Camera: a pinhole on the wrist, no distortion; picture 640 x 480 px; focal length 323.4 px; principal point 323.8 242.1 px. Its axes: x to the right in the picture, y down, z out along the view. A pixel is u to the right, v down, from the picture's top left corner.
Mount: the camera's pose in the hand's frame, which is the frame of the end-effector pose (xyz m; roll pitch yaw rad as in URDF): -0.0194 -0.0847 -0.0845 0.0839 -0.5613 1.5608
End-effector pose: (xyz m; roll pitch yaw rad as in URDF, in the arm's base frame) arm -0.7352 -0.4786 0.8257 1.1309 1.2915 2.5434
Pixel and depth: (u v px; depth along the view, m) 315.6 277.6 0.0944
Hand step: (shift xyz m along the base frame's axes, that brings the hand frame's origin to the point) 0.1357 -0.0277 -0.0134
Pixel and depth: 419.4 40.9 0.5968
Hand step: 0.2220 0.5048 -0.3862
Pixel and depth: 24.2 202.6 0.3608
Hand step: 0.5299 -0.0312 -0.1827
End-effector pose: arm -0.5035 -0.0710 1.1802 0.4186 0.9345 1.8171
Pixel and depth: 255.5 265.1 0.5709
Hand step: 0.5492 0.2170 0.0765
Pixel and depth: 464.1 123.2 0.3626
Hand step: 0.1776 0.3094 0.0116
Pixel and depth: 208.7 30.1 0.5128
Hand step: 0.4804 0.3415 -0.2825
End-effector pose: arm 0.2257 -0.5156 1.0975 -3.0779 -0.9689 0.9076
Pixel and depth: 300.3 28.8 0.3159
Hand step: -0.0718 0.3532 0.0975
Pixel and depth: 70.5 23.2 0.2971
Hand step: -0.2708 0.3574 0.1666
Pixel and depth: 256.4 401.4 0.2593
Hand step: -0.2152 0.1784 -0.1594
